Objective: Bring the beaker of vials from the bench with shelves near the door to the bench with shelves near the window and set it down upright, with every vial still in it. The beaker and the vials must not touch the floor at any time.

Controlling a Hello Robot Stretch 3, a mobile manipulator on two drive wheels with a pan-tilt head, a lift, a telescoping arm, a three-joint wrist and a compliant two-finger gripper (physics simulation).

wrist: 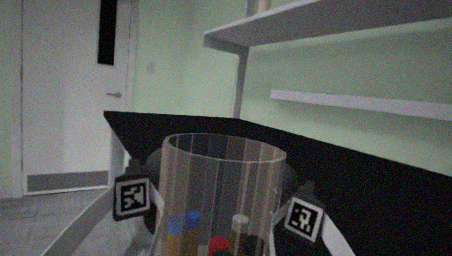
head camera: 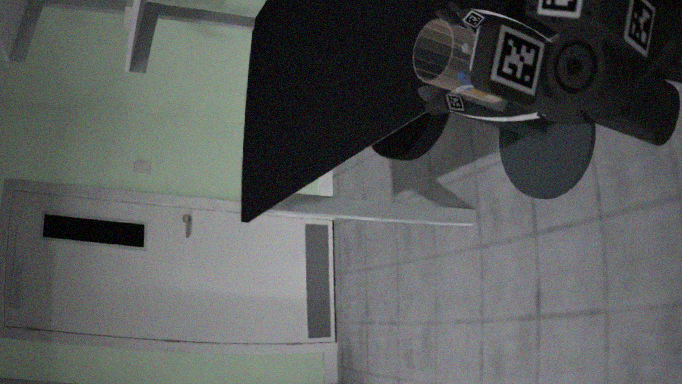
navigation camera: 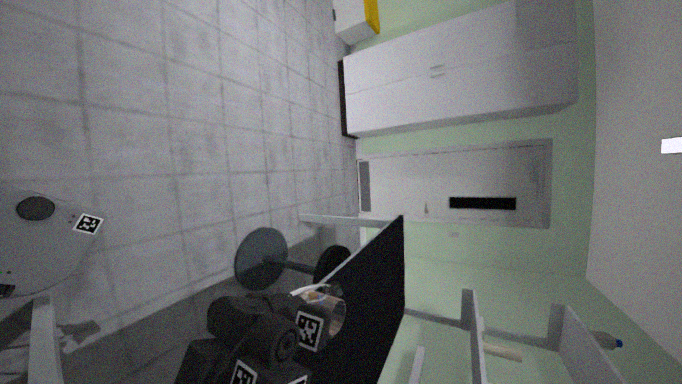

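Observation:
The clear beaker (head camera: 460,55) (navigation camera: 336,311) (wrist: 222,175) stands upright between the fingers of my gripper (head camera: 441,56) (wrist: 222,174), which is shut on it. In the wrist view its rim is level or nearly so. Vials with blue caps (wrist: 193,220), a red cap (wrist: 218,244), a white cap (wrist: 240,221) and a dark cap (wrist: 255,244) show inside; their lower parts are cut off. The beaker is at the long front edge of the black bench near the door (head camera: 310,100) (navigation camera: 380,305) (wrist: 380,172). Whether its base is clear of the bench is hidden. The window bench does not show.
A stool with a grey base (head camera: 547,160) (navigation camera: 260,257) and a dark seat (head camera: 412,142) (navigation camera: 331,261) stands by the bench. A bench leg (head camera: 400,212) reaches down to the floor. Shelves (wrist: 325,30) hang above the bench. The door (head camera: 225,280) (wrist: 65,120) and white cabinets (navigation camera: 465,80) lie beyond.

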